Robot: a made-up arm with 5 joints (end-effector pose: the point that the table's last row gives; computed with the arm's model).
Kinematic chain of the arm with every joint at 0, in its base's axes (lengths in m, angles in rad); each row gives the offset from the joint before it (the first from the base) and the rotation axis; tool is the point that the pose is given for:
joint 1: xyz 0 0 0.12 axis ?
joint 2: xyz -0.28 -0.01 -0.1 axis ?
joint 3: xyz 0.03 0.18 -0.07 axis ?
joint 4: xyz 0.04 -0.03 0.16 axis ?
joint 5: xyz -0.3 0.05 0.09 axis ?
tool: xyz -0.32 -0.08 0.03
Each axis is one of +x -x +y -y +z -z.
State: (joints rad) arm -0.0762 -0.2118 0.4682 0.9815 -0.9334
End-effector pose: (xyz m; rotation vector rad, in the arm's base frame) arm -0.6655 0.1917 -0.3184 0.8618 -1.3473 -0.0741
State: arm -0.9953 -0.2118 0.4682 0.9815 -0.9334
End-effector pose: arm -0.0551 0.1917 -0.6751 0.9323 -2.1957 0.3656
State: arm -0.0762 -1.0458 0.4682 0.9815 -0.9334
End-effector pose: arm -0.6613 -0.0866 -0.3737 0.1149 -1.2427 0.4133
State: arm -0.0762 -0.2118 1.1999 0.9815 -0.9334
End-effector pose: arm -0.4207 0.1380 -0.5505 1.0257 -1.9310 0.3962
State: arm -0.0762 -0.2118 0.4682 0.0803 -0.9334
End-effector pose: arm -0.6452 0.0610 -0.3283 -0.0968 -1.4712 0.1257
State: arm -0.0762 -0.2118 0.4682 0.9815 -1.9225
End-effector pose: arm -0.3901 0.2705 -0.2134 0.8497 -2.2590 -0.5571
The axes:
joint 1: +y
joint 2: +x
joint 3: -y
joint 4: +x
joint 5: +y

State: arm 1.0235 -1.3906 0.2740 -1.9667 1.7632
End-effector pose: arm -0.7624 0.0031 0.1499 -2.6575 -0.3764 -1.1526
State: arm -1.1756 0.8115 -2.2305 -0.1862 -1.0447
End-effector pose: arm -0.1399 -0.1555 0.2014 0.2219 -0.0507 0.9079
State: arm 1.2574 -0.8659 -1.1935 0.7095 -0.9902
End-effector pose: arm -0.1626 0.4184 0.4907 -0.8413 1.0927 -0.2475
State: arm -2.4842 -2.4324 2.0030 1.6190 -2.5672
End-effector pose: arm 0.3954 -0.2946 0.0272 0.5105 1.6525 -2.1491
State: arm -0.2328 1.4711 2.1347 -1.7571 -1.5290
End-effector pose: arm -0.2269 0.4312 -0.1531 -1.5227 -0.8988 -1.7135
